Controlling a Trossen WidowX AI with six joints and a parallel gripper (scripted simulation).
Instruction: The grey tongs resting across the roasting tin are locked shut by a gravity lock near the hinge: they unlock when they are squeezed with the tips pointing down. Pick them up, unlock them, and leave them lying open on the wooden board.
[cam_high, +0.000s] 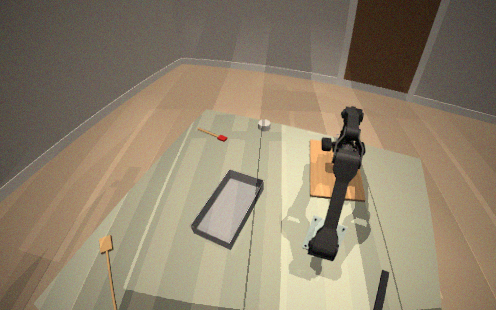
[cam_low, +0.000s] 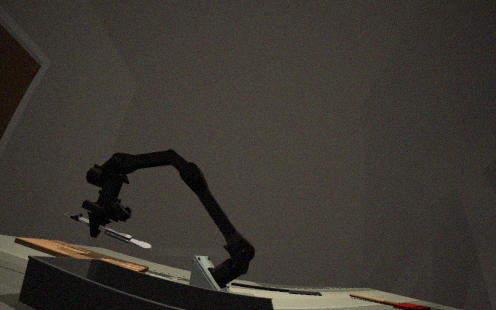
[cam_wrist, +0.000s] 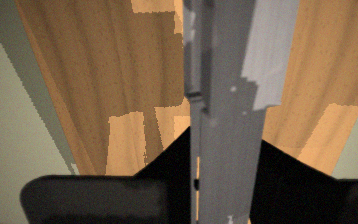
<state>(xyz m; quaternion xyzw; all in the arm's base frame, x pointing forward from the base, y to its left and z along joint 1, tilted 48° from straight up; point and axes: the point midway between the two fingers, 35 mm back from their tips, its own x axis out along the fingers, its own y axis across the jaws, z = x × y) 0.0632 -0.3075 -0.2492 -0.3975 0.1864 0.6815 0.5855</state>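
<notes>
My gripper tip is now 1 cm to the left of the wooden board and 6 cm above it. The rest, counted from my gripper tip: dark bar: 31 cm behind, 58 cm to the left, 7 cm below; then roasting tin: 31 cm ahead, 41 cm to the left, 4 cm below.
</notes>
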